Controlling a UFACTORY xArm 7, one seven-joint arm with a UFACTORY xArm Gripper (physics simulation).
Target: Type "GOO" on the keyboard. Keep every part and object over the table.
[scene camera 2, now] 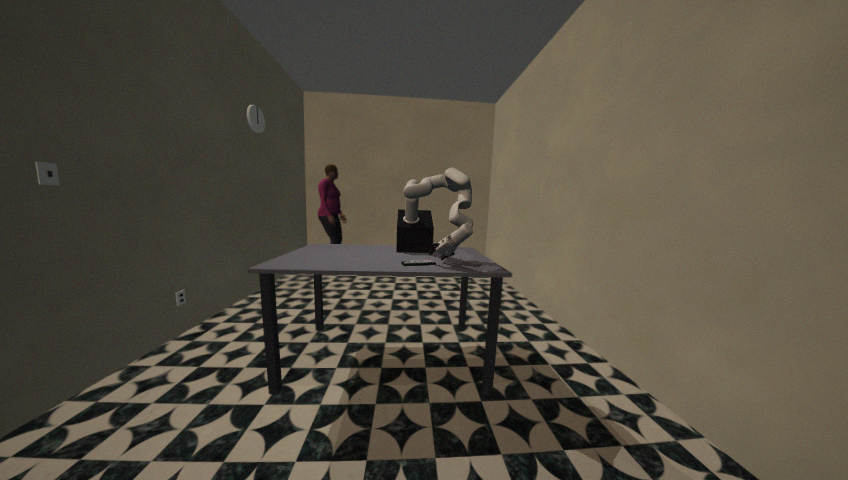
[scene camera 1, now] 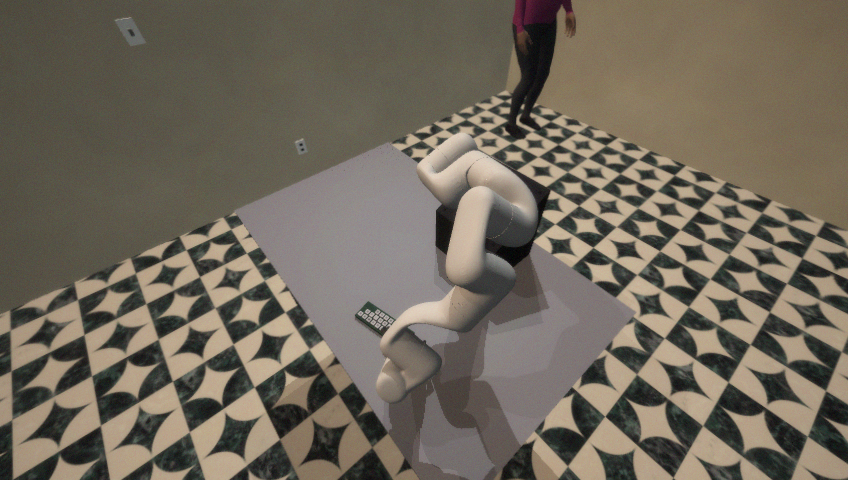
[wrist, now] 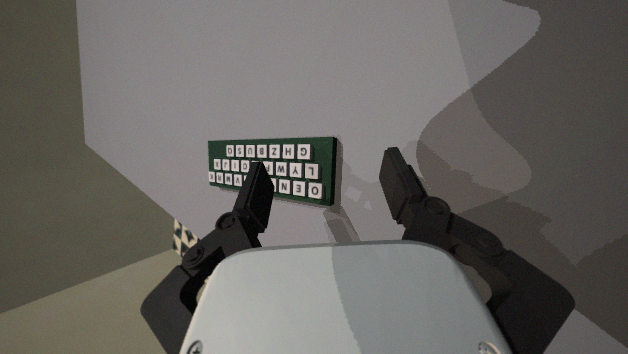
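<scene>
A green keyboard with white letter keys lies flat on the table, its letters upside down in the wrist view. The G key is at the right end of its far row, and the O key is at the right end of the row nearest the gripper. My gripper is open and empty, its fingers wide apart. In the wrist view the left finger covers part of the middle and near rows, and the right finger stands beyond the keyboard's right end. In scene camera 1 the arm hides the gripper and the keyboard's right end.
The keyboard lies on the grey table near its long front edge. The white arm rises from a black base block at the back. A person stands on the floor behind the table.
</scene>
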